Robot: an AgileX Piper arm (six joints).
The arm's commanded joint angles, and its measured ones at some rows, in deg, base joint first. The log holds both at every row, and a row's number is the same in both.
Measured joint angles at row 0:
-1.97, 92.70, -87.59, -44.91, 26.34, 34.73
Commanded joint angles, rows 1 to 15:
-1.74, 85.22, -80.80, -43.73, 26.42, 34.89
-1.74, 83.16, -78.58, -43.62, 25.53, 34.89
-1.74, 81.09, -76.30, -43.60, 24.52, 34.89
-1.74, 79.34, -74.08, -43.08, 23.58, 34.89
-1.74, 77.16, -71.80, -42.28, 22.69, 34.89
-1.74, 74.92, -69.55, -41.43, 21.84, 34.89
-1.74, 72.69, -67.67, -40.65, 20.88, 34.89
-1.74, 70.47, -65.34, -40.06, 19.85, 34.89
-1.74, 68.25, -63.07, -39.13, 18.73, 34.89
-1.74, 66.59, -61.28, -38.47, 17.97, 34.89
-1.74, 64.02, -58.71, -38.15, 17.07, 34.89
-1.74, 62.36, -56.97, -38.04, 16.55, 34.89
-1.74, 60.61, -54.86, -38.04, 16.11, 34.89
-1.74, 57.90, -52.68, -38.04, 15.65, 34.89
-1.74, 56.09, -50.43, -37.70, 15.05, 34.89
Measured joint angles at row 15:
-1.76, 63.21, -57.57, -38.54, 17.60, 34.83
